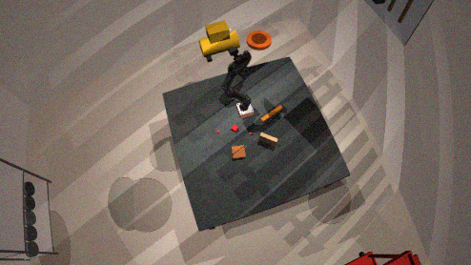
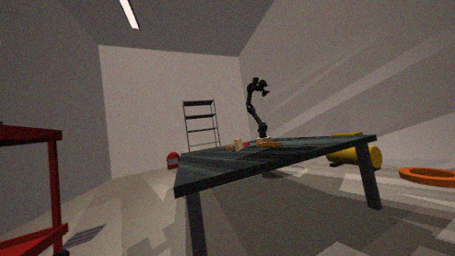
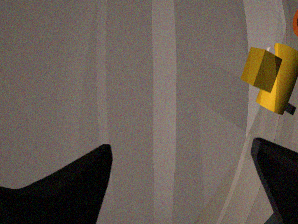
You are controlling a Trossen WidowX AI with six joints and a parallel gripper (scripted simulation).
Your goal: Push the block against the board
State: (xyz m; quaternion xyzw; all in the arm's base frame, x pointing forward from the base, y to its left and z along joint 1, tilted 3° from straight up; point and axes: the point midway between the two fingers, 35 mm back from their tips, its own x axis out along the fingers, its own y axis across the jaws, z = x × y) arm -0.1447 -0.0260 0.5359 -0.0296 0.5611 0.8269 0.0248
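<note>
Right now my gripper tip is 55 cm above the tan block, 52 cm short of it and 9 cm to the right of it. Round my gripper tip: small red cube 58 cm below, 32 cm ahead, 13 cm to the right; then flat square block 59 cm below, 52 cm ahead, 17 cm to the right; then orange board 59 cm below, 29 cm ahead, 21 cm to the left.
</note>
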